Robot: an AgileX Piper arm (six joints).
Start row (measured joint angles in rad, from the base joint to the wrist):
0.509 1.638 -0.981 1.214 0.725 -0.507
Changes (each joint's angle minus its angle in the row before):
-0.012 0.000 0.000 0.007 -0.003 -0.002
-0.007 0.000 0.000 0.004 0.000 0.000
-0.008 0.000 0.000 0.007 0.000 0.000
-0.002 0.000 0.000 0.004 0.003 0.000
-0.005 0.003 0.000 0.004 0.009 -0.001
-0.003 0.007 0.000 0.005 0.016 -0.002
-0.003 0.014 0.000 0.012 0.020 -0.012
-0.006 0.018 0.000 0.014 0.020 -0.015
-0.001 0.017 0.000 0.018 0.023 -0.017
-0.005 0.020 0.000 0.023 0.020 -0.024
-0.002 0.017 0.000 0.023 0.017 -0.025
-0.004 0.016 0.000 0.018 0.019 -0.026
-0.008 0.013 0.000 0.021 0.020 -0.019
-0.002 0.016 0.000 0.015 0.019 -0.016
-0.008 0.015 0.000 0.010 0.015 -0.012
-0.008 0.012 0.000 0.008 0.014 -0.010
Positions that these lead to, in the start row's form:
0.497 1.638 -0.981 1.221 0.722 -0.509
0.490 1.638 -0.981 1.225 0.722 -0.509
0.482 1.638 -0.981 1.232 0.722 -0.509
0.480 1.638 -0.981 1.236 0.725 -0.509
0.475 1.641 -0.981 1.240 0.734 -0.510
0.472 1.648 -0.981 1.245 0.750 -0.512
0.469 1.662 -0.981 1.257 0.770 -0.524
0.463 1.680 -0.981 1.271 0.790 -0.539
0.462 1.697 -0.981 1.289 0.813 -0.556
0.457 1.717 -0.981 1.312 0.833 -0.580
0.455 1.734 -0.981 1.335 0.850 -0.605
0.451 1.750 -0.981 1.353 0.869 -0.631
0.443 1.763 -0.981 1.374 0.889 -0.650
0.441 1.779 -0.981 1.389 0.908 -0.666
0.433 1.794 -0.981 1.399 0.923 -0.678
0.425 1.806 -0.981 1.407 0.937 -0.688

